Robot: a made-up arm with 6 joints.
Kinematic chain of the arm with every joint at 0, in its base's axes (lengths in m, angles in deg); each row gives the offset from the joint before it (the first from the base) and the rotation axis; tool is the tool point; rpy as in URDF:
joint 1: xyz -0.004 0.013 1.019 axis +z
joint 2: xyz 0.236 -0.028 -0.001 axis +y
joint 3: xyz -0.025 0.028 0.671 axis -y
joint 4: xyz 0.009 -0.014 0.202 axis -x
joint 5: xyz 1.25 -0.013 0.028 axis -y
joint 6: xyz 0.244 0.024 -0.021 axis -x
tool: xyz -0.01 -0.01 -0.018 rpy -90 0 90
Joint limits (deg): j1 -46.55..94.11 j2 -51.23..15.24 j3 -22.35..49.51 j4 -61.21..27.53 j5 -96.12..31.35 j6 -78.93..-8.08
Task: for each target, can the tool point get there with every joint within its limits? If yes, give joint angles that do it. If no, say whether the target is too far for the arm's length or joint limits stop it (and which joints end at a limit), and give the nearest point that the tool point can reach.
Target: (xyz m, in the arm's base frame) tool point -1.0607 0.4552 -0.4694
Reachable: no: joint limits stop it (at a limit: joint 1, joint 2, joint 3) | nearest point -0.1947 1.4141 0.9094 | short by 1.890 m
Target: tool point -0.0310 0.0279 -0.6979
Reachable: no: joint limits stop it (at a limit: joint 1, joint 2, joint 3) | nearest point -0.0920 1.3825 0.9043 | short by 2.099 m
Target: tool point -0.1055 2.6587 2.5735
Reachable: no: too far | nearest point -0.0729 1.8096 2.2345 | short by 0.915 m
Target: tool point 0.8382 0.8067 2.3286
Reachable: yes | joints 42.13 -32.03 -9.40 -49.28 -5.08 -58.38
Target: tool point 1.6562 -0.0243 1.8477
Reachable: yes | joints -0.06 -4.93 -7.98 -37.72 14.34 -21.21
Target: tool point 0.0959 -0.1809 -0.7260
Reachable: no: joint limits stop it (at a limit: joint 1, joint 2, joint 3) | nearest point 0.9359 -1.0060 0.8935 | short by 2.002 m
